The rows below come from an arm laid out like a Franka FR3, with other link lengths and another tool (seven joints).
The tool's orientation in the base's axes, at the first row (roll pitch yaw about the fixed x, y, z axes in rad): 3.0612 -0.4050 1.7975
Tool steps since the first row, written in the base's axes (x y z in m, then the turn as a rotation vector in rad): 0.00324 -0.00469 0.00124 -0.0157 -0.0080 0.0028; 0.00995 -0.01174 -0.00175 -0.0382 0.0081 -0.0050; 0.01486 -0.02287 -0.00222 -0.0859 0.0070 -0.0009; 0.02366 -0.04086 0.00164 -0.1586 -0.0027 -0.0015; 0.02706 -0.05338 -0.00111 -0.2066 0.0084 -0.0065; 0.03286 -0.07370 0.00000 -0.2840 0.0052 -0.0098; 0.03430 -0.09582 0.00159 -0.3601 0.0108 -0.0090; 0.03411 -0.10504 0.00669 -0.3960 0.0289 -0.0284; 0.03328 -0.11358 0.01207 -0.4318 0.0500 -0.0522
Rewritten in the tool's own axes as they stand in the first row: -0.00438 0.00236 -0.00305 -0.0028 -0.0167 -0.0056; -0.01326 0.00734 -0.00320 0.0132 -0.0362 0.0082; -0.02443 0.00996 -0.00728 0.0237 -0.0828 0.0045; -0.04084 0.01537 -0.01811 0.0298 -0.1558 0.0019; -0.05383 0.01608 -0.02065 0.0476 -0.2010 0.0114; -0.07279 0.01791 -0.02986 0.0595 -0.2776 0.0139; -0.09227 0.01516 -0.04020 0.0805 -0.3509 0.0162; -0.09848 0.01357 -0.04857 0.0965 -0.3839 0.0416; -0.10384 0.01151 -0.05691 0.1134 -0.4167 0.0722
